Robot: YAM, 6 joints.
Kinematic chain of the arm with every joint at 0, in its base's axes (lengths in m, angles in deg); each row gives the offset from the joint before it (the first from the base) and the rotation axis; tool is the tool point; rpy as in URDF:
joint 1: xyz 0 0 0.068 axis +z
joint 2: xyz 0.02 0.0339 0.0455 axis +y
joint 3: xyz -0.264 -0.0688 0 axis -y
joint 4: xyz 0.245 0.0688 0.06 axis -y
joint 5: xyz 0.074 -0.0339 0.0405 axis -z
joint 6: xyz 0.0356 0 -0.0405 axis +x
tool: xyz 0 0 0 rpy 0 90 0
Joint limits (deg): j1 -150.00..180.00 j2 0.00..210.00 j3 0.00..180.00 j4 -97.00..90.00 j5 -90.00..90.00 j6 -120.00..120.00
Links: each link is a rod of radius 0.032 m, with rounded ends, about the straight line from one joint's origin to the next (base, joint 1, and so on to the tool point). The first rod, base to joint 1, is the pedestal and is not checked.
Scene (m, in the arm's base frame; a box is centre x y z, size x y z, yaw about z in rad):
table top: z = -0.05
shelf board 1: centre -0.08 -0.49 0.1 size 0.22 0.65 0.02 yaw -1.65
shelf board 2: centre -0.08 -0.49 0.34 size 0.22 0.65 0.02 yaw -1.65
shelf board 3: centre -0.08 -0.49 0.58 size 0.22 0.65 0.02 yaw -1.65
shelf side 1: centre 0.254 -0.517 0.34 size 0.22 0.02 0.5 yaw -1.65
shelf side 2: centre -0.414 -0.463 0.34 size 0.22 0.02 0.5 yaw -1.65
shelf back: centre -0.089 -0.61 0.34 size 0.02 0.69 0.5 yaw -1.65
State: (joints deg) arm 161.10 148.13 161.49 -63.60 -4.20 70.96
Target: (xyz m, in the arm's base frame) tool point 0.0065 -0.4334 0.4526
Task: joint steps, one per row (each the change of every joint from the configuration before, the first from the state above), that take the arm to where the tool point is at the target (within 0.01 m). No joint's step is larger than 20 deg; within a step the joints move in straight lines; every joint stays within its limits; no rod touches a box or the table.
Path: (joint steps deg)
1: -8.03 -17.29 -11.11 19.20 -2.43 0.00
2: -8.02 -17.29 -11.11 19.20 -2.43 0.00
3: -8.03 -17.29 -11.11 19.20 -2.44 0.00
4: -8.02 -17.28 -11.11 19.20 -2.43 0.00
5: -8.03 -17.29 -11.11 19.20 -2.43 0.00
6: -8.02 -17.29 -11.12 19.20 -2.43 0.00
7: -8.03 -17.29 -11.11 19.20 -2.44 0.00
8: -8.02 -17.29 -11.11 19.20 -2.43 0.00
9: -0.81 7.29 17.90 -2.96 1.44 0.00
10: -0.80 7.29 17.90 -2.97 1.45 0.00
11: -0.80 7.29 17.90 -2.96 1.44 0.00
12: -0.81 7.28 17.90 -2.97 1.44 0.00
13: -0.80 7.29 17.90 -2.96 1.44 0.00
14: -0.80 7.29 17.90 -2.97 1.44 0.00

